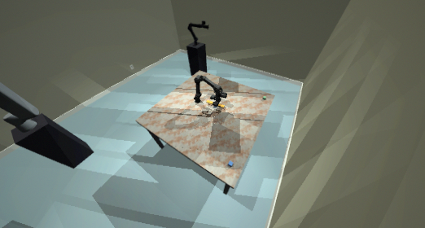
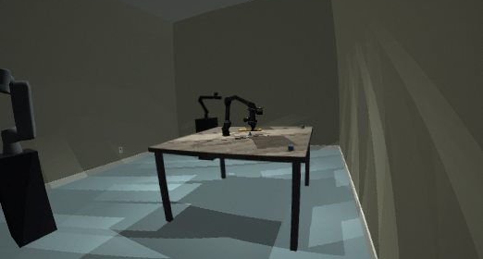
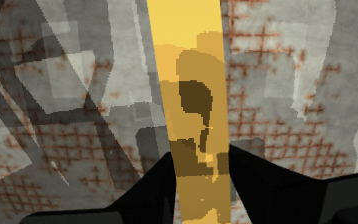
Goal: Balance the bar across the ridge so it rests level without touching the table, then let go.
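The long yellow bar is 3 cm behind my gripper tip. Also, from my gripper tip: small green cube (45 cm ahead, 46 cm to the left, 3 cm below); small blue cube (45 cm ahead, 54 cm to the right, 3 cm below).
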